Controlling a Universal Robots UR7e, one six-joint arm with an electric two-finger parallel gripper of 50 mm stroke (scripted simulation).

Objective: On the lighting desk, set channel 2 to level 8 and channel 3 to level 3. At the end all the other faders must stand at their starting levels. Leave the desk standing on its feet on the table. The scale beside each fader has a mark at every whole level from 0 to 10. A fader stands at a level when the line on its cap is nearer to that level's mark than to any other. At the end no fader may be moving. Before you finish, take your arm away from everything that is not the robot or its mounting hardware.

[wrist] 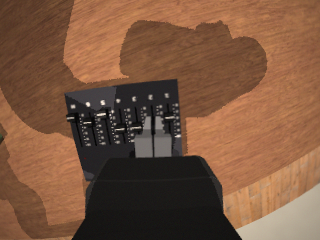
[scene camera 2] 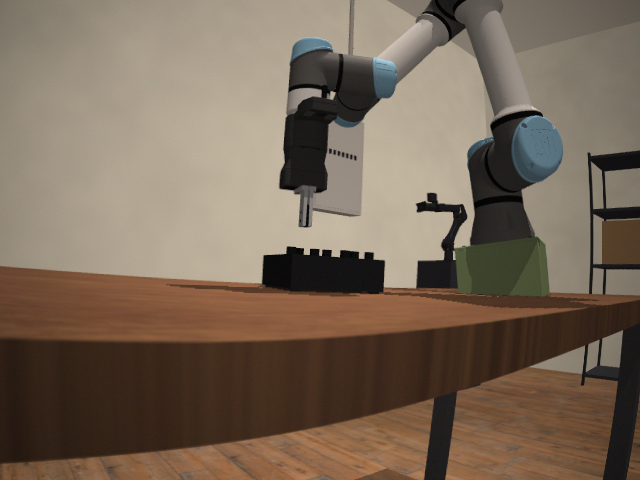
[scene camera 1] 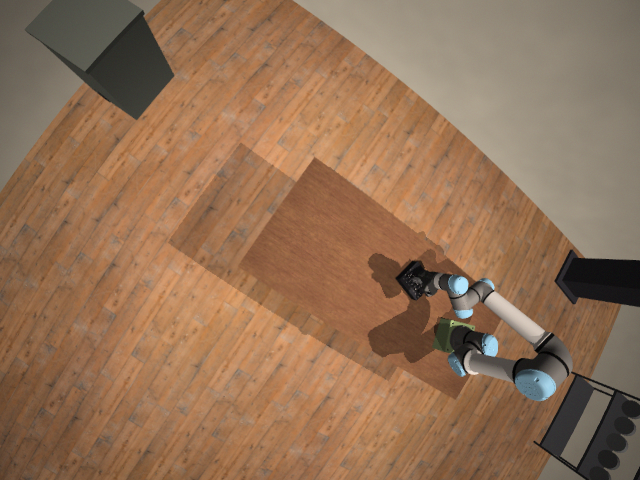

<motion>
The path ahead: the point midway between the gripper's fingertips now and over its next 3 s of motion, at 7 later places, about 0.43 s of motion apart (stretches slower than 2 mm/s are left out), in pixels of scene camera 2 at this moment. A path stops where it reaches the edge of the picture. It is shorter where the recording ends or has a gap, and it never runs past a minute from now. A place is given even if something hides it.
My gripper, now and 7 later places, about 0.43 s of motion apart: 305,226; 303,226; 300,226; 296,227; 294,227; 296,228; 299,229; 304,230
</motion>
